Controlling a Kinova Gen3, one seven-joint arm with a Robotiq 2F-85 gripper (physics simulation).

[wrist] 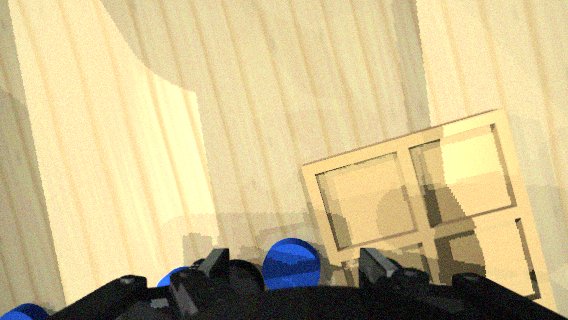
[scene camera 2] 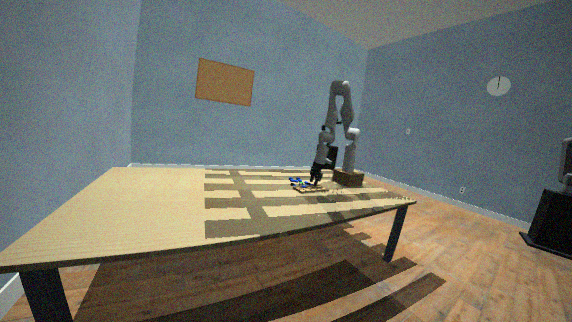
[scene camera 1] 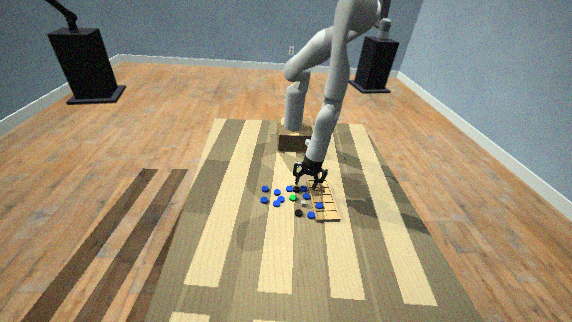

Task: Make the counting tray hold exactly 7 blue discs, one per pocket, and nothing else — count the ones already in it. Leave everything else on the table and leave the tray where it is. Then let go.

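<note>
The wooden counting tray [scene camera 1: 330, 219] [wrist: 350, 158] lies on the table; one blue disc [scene camera 1: 319, 205] shows in its left column. My gripper [scene camera 1: 306, 185] [scene camera 2: 315, 183] [wrist: 293, 268] is open and points down at the tray's far left corner. A blue disc [scene camera 1: 304, 188] [wrist: 291, 265] lies outside the tray by its left rim and shows between the open fingertips, not gripped. A black disc [scene camera 1: 296, 189] [wrist: 246, 276] lies beside it, partly behind the left finger in the wrist view. Two more blue discs [scene camera 1: 306, 196] [scene camera 1: 311, 215] lie left of the tray. The tray's near pockets are out of the wrist view.
A green disc [scene camera 1: 293, 198], a white cube [scene camera 1: 303, 203] and a second black disc [scene camera 1: 298, 213] lie left of the tray. Several blue discs [scene camera 1: 277, 192] [scene camera 1: 264, 200] lie further left. The arm's wooden base block [scene camera 1: 292, 141] [scene camera 2: 348, 178] stands behind. Striped shadows cross the table.
</note>
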